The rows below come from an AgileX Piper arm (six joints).
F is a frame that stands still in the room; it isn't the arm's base.
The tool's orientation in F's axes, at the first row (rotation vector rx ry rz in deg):
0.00 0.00 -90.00
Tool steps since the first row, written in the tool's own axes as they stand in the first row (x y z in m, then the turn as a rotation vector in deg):
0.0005 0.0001 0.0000 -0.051 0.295 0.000
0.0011 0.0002 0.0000 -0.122 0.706 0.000
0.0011 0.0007 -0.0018 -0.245 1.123 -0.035
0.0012 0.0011 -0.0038 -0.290 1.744 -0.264
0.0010 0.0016 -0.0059 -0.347 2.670 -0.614
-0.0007 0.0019 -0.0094 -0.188 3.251 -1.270
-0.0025 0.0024 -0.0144 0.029 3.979 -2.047
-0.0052 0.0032 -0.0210 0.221 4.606 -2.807
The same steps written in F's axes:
0.0001 -0.0005 0.0000 0.295 0.051 0.000
0.0002 -0.0011 0.0000 0.706 0.122 0.000
0.0007 -0.0011 -0.0018 1.123 0.245 -0.035
0.0011 -0.0012 -0.0038 1.744 0.290 -0.264
0.0016 -0.0010 -0.0059 2.670 0.347 -0.614
0.0019 0.0007 -0.0094 3.251 0.188 -1.270
0.0024 0.0025 -0.0144 3.979 -0.029 -2.047
0.0032 0.0052 -0.0210 4.606 -0.221 -2.807

